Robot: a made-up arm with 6 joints.
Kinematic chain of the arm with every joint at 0, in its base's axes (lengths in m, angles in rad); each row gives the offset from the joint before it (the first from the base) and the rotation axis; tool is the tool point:
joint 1: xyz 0 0 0.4 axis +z
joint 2: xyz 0 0 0 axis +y
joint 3: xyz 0 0 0.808 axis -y
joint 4: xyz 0 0 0 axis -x
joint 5: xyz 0.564 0 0 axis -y
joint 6: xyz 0 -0.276 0 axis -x
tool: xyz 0 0 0
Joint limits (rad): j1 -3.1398..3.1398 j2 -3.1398..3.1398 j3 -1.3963..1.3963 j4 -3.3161..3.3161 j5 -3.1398..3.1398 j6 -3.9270..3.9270
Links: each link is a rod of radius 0.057 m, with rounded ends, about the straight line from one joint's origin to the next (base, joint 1, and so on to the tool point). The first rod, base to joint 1, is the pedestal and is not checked.
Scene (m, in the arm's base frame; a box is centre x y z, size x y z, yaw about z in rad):
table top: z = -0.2
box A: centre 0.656 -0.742 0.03 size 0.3 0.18 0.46 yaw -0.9
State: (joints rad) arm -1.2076 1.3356 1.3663 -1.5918 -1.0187 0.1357
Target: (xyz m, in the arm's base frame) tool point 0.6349 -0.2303 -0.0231
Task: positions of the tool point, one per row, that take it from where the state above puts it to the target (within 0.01 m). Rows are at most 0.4 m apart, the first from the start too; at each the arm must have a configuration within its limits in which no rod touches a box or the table.
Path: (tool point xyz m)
1: 0.7665 -1.0670 0.2398
2: 0.9680 -0.8026 0.1578
3: 1.0786 -0.5033 0.0853
4: 1.0957 -0.2001 0.0240
5: 0.9451 -0.2354 -0.0272
6: 0.7876 -0.2448 -0.0431
7: 0.6349 -0.2303 -0.0231

